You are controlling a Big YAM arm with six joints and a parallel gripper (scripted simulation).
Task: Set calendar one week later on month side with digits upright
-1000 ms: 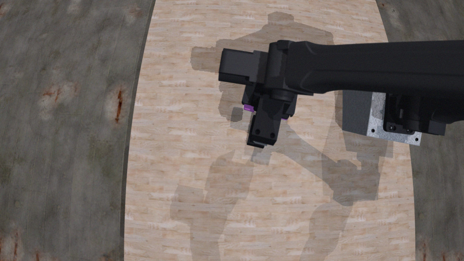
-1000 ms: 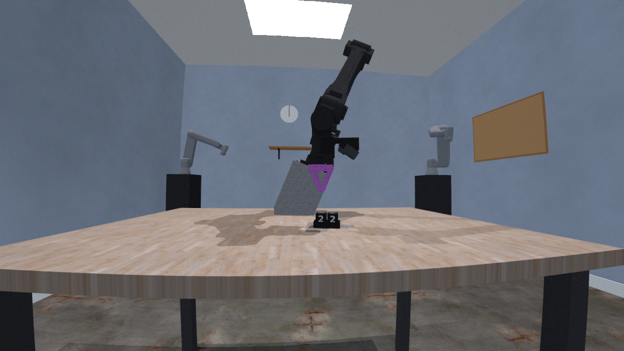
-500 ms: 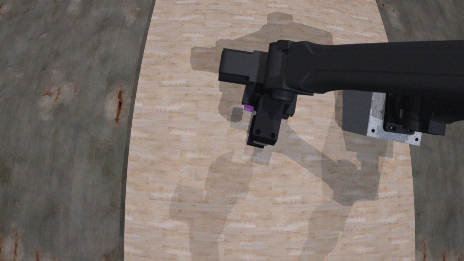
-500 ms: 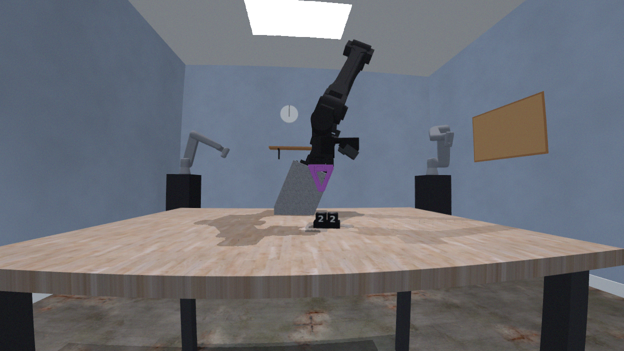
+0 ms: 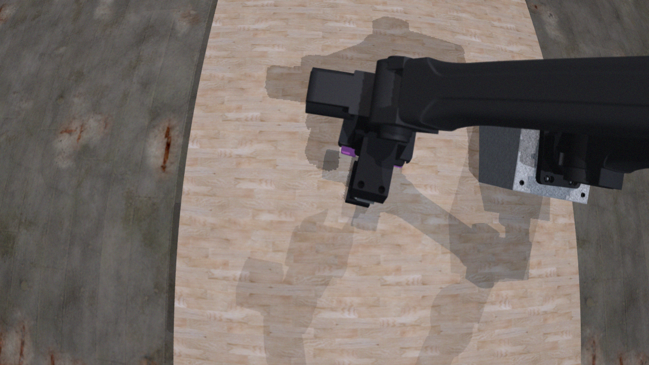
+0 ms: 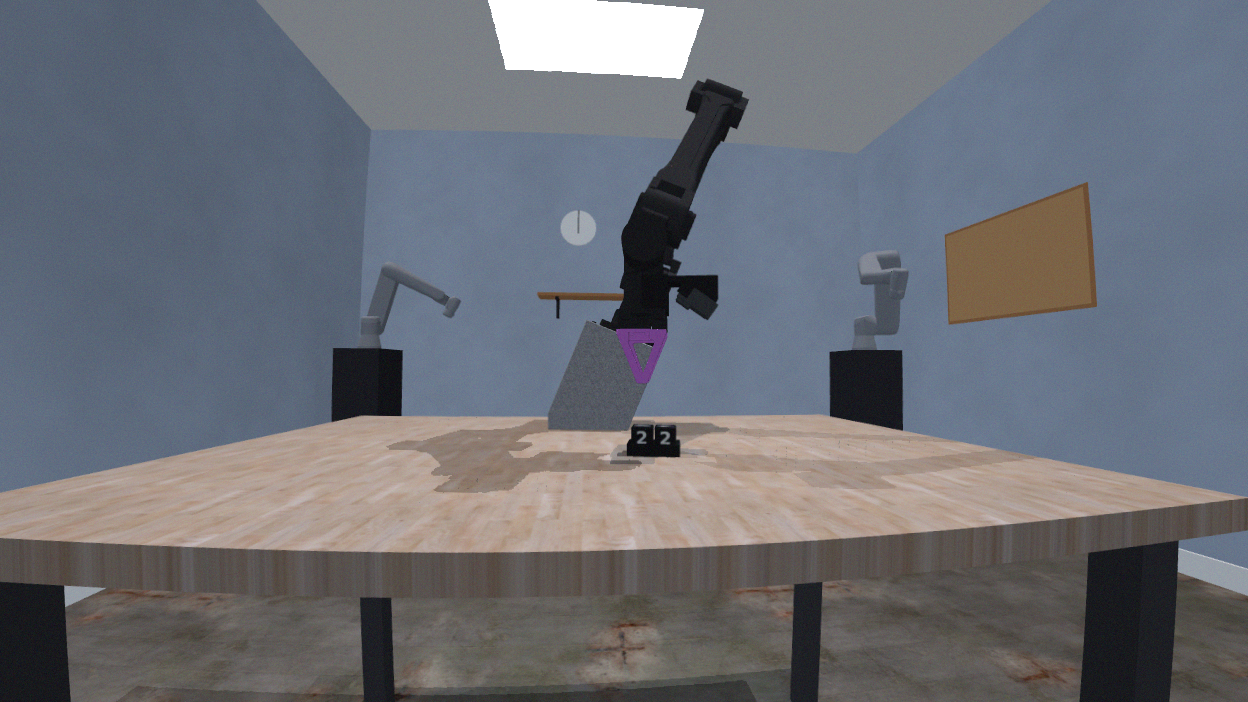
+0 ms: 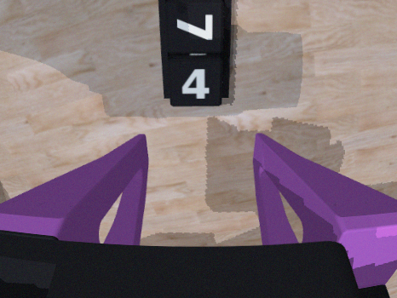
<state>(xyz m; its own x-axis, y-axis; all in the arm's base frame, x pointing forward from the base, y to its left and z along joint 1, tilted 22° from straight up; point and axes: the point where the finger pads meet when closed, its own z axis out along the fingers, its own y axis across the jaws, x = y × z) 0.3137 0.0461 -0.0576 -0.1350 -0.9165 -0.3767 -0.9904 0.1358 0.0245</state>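
Now: the black cube 3 cm to the left of my hand and 8 cm below it. Also, from my hand: black tray: 2 cm to the left, 10 cm below.
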